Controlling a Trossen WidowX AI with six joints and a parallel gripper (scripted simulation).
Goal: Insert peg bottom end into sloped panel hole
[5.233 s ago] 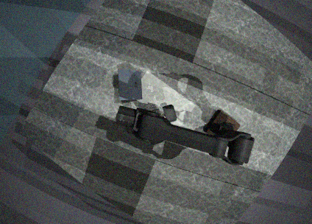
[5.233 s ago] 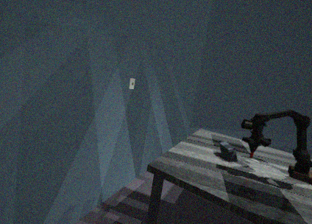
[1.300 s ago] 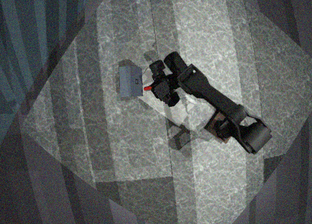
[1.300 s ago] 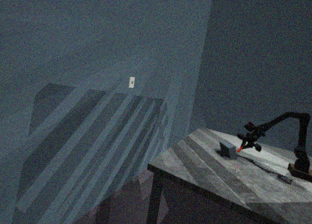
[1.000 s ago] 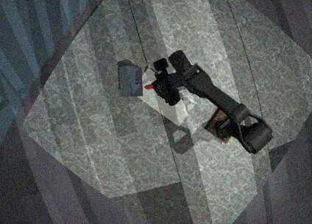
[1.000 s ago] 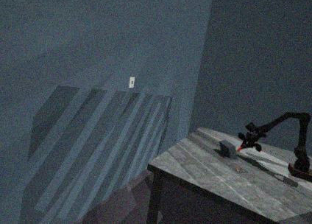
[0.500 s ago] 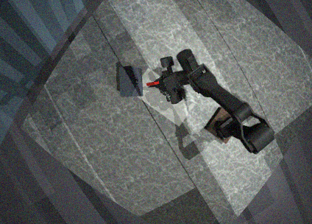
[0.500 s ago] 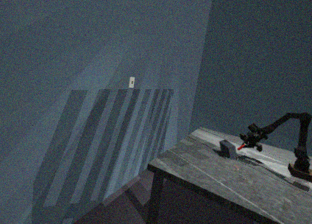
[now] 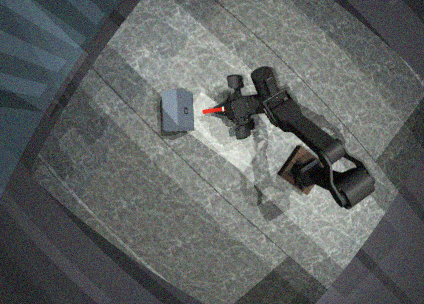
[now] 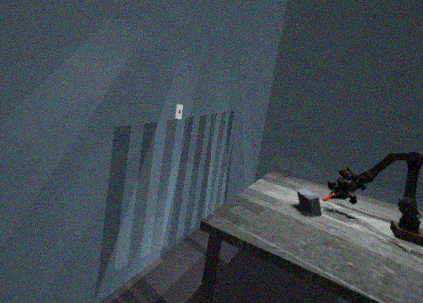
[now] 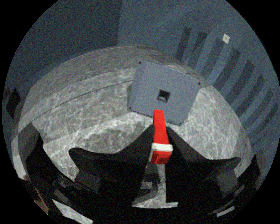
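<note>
The grey sloped panel lies 100 mm ahead of my gripper tip, 60 mm to the left of it and 50 mm below it. The rest, counted from my gripper tip: red peg: 10 mm behind, 10 mm to the right, 10 mm above.
</note>
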